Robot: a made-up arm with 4 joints.
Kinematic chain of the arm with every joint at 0, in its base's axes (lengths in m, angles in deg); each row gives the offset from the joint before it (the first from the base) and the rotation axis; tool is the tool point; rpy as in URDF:
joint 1: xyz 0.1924 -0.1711 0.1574 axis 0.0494 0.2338 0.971
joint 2: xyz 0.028 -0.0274 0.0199 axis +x
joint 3: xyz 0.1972 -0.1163 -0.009 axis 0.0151 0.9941 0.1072
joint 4: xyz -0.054 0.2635 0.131 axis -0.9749 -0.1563 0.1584
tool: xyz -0.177 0.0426 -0.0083 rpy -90 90 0
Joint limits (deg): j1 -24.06..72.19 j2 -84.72..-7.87 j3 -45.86..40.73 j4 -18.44..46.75
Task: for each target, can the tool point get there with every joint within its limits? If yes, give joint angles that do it. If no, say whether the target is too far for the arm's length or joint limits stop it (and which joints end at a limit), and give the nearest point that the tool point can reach.
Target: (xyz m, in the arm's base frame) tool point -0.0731 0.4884 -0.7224
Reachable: no: too far | nearest point 0.1092 0.0991 0.0256 | short by 0.863 m
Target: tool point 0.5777 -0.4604 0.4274
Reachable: no: joint limits stop it (at a limit: joint 1, joint 2, joint 3, joint 4) | nearest point 0.3033 -0.0815 0.3781 | short by 0.470 m
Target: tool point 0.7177 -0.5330 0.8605
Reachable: no: too far | nearest point 0.3596 -0.0373 0.4227 | short by 0.752 m
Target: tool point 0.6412 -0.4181 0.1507
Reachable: no: joint limits stop it (at a limit: joint 2, joint 3, joint 4) | nearest point 0.2634 -0.2535 -0.0050 | short by 0.441 m
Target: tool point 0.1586 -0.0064 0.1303
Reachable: yes | joints 5.65 -32.27 -10.33 6.32
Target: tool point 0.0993 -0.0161 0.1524
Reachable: yes | joints 37.06 -52.22 14.80 30.57
